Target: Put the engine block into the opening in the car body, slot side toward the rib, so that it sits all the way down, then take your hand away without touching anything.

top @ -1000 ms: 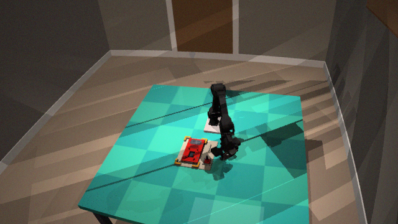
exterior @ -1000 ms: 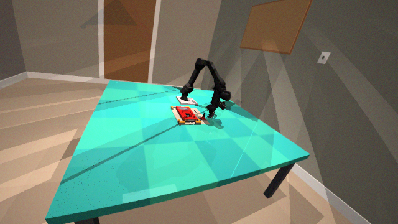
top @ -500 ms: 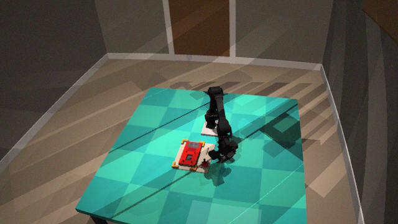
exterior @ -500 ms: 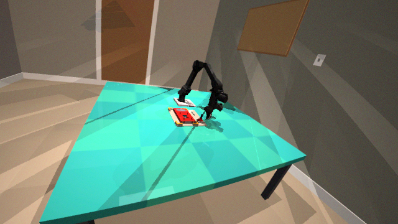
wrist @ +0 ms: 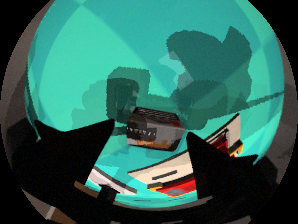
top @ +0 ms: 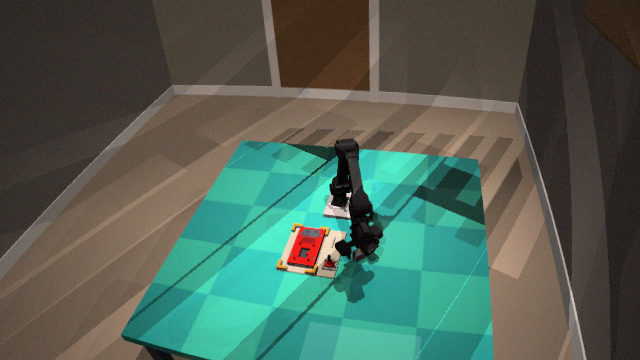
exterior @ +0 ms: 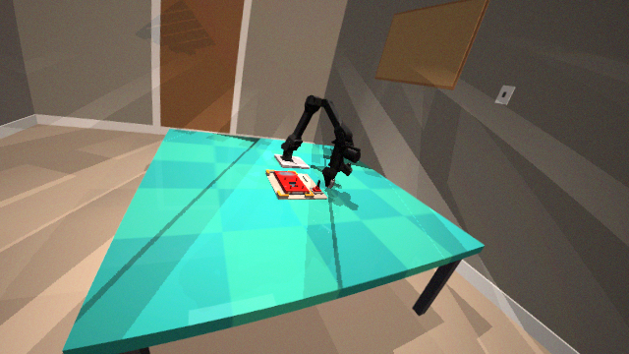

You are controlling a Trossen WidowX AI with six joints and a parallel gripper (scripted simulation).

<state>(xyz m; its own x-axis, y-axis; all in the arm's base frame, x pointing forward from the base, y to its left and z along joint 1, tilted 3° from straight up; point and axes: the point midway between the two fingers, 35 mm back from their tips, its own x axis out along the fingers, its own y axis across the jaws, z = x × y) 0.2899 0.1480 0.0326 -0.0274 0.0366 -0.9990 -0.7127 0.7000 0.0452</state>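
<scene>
Right now the engine block is right at my gripper tip. From my gripper tip the other things lie so: beige base plate: 20 cm to the right, 2 cm ahead.
</scene>
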